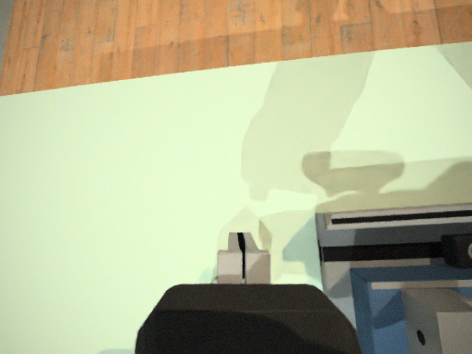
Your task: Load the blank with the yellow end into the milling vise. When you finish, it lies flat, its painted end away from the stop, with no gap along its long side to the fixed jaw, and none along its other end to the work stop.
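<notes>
My gripper [239,247] is shut, its two pale fingers meeting along a thin dark line, with no blank visible between the tips. It is over the pale green table [125,175], left of the vise. The blank with the yellow end does not show clearly; the dark gripper body and the fingers hide the area beneath them, and a tiny pale sliver at the left foot of the fingers is too small to tell. The milling vise [332,280] shows in part at the lower right, with a grey frame, a blue bed [364,315] and a grey jaw block [452,327] with a dark hole.
A black bar [380,252] and a dark block [457,250] cross the vise's far side, behind a raised grey edge with a black slot. Shadows fall on the table beyond the gripper and the vise. The table's far edge borders a wooden floor [175,40].
</notes>
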